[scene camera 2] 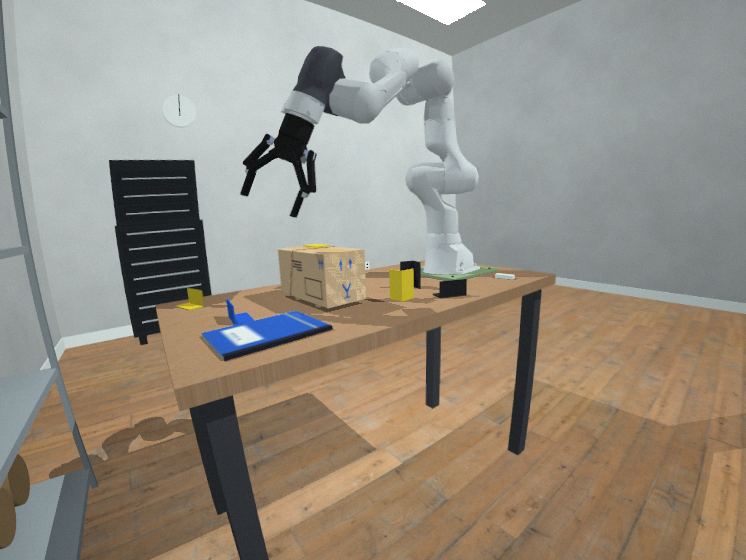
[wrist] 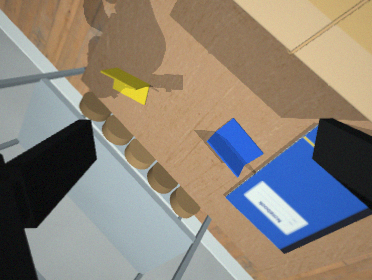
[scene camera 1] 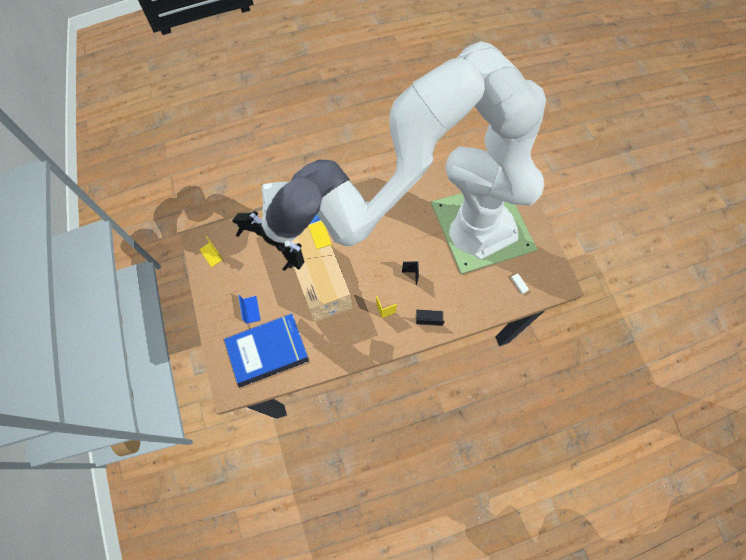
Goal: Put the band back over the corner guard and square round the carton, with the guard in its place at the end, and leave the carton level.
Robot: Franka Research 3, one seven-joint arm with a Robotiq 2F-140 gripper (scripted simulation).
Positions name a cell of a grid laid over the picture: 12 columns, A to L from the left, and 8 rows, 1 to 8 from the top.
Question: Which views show my gripper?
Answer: Scene camera 2, the wrist view and scene camera 1: all of them.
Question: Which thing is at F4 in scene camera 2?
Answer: A cardboard carton.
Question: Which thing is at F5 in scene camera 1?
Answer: A cardboard carton.
